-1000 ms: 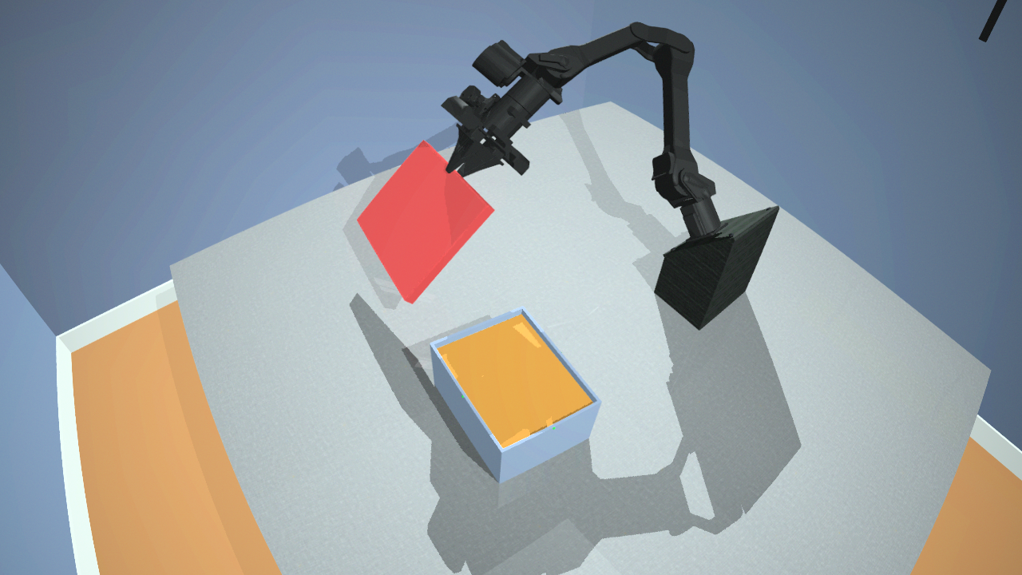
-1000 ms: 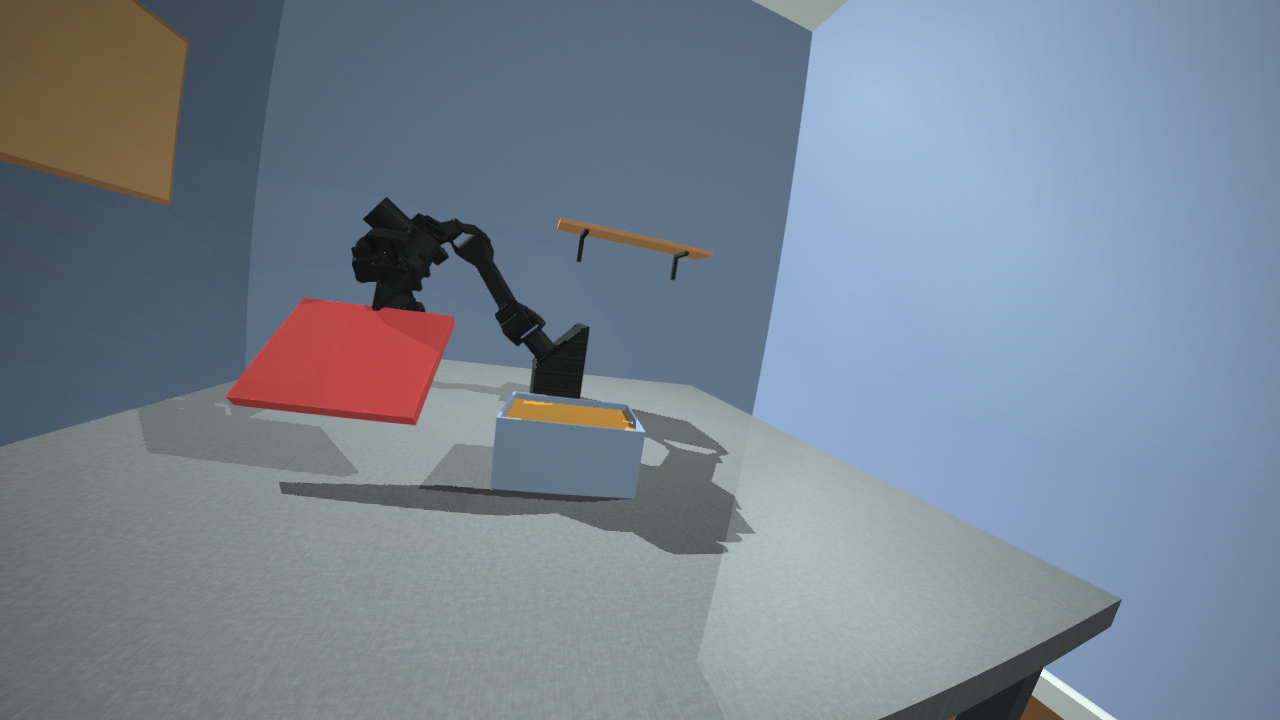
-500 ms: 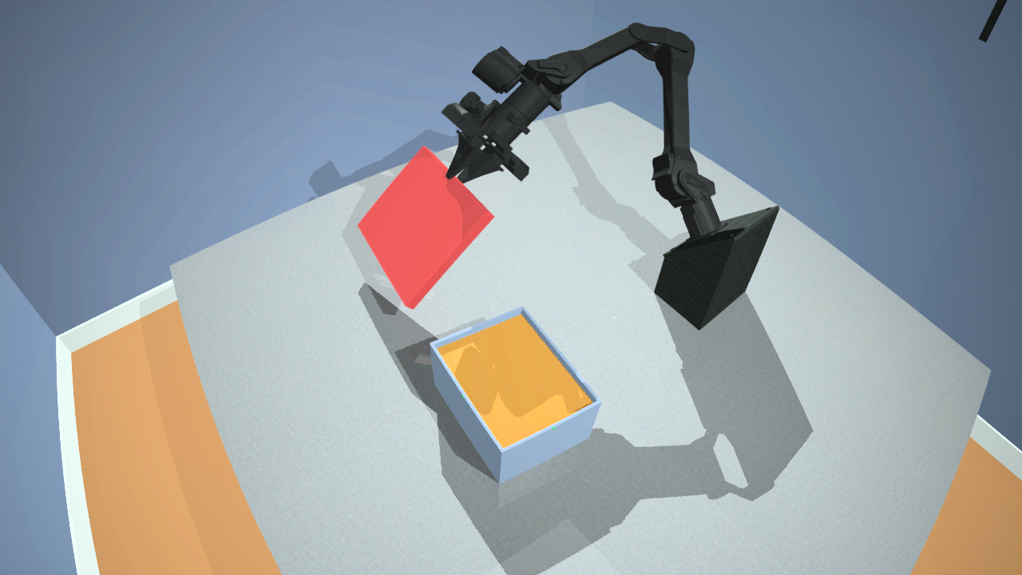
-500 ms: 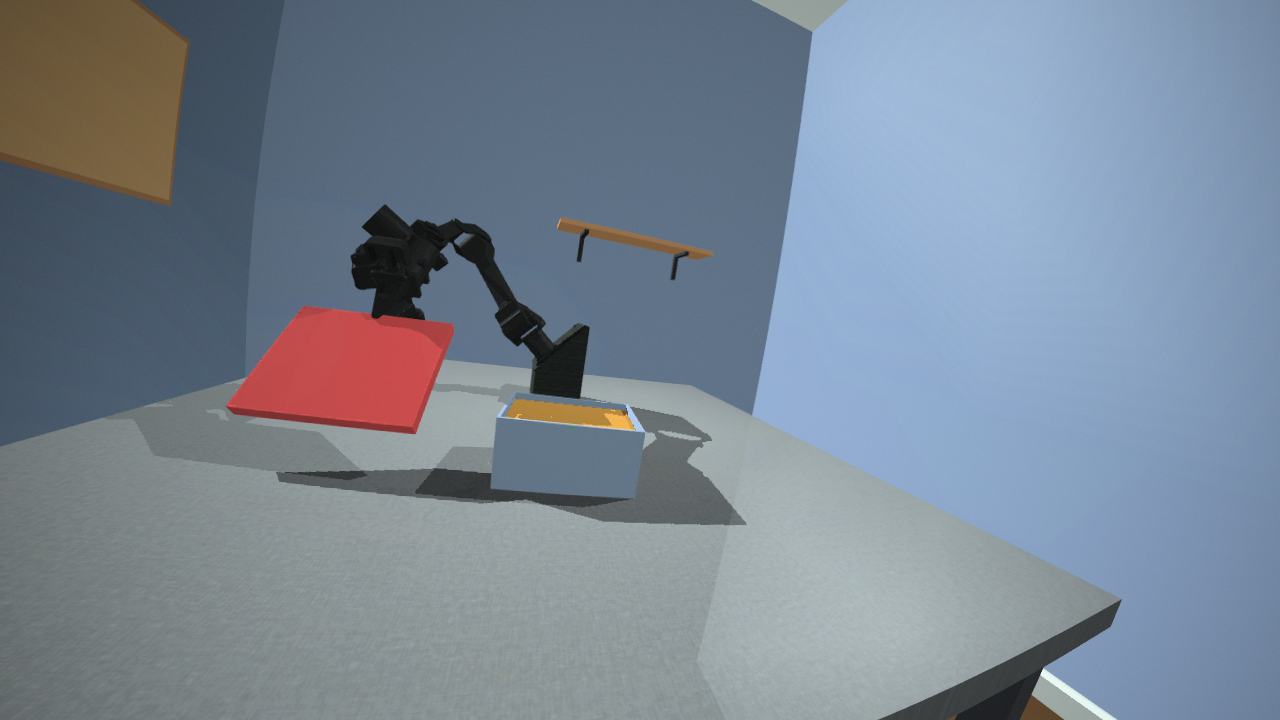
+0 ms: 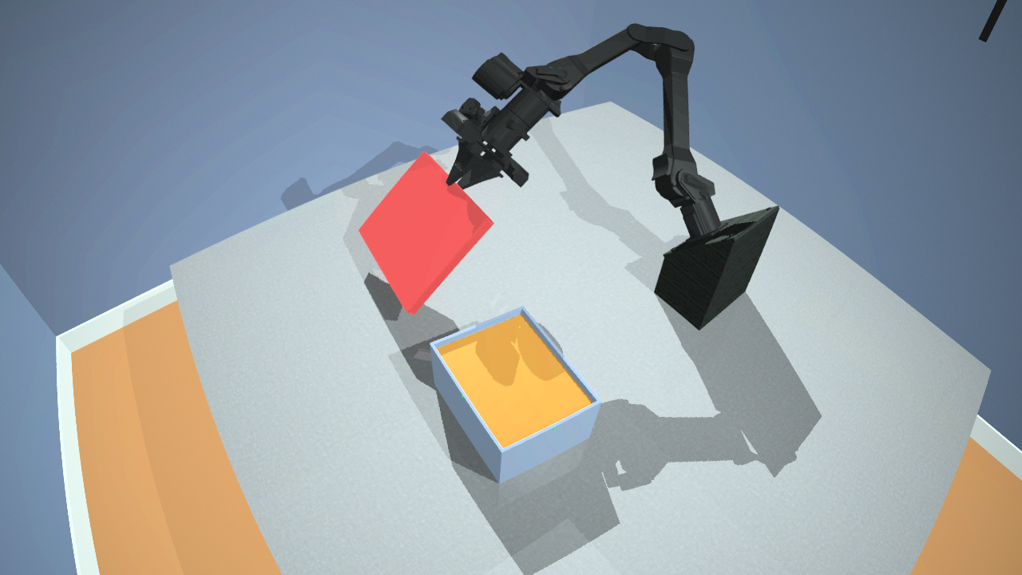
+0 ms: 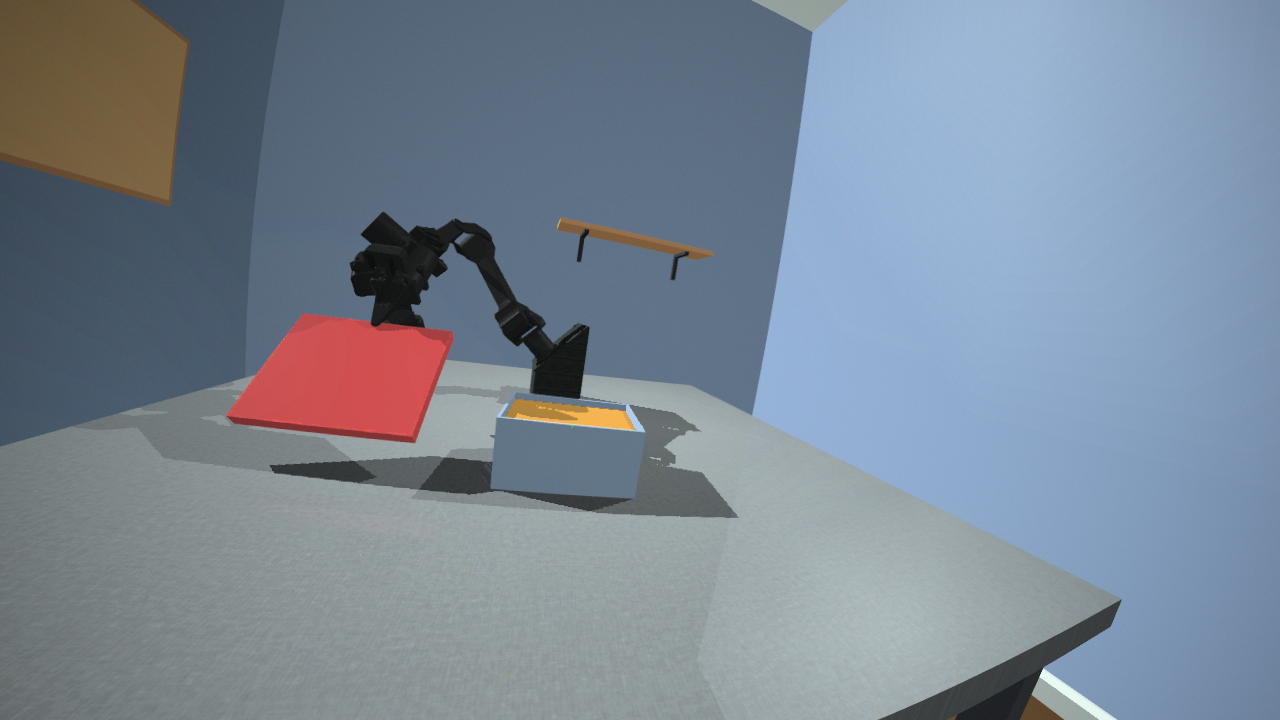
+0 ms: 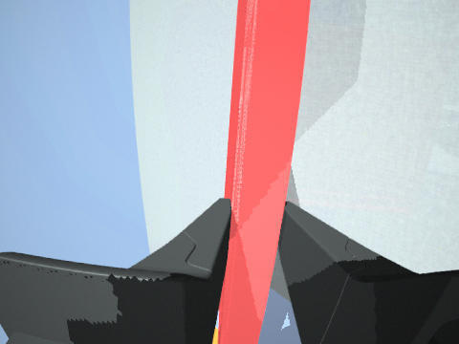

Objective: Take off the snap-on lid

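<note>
Now: gripper tip 6 cm short of the red lid, 5 cm above it and 1 cm to the left of it. Also, from my gripper tip: pale blue storage box: 30 cm to the left, 12 cm below, 12 cm ahead.
</note>
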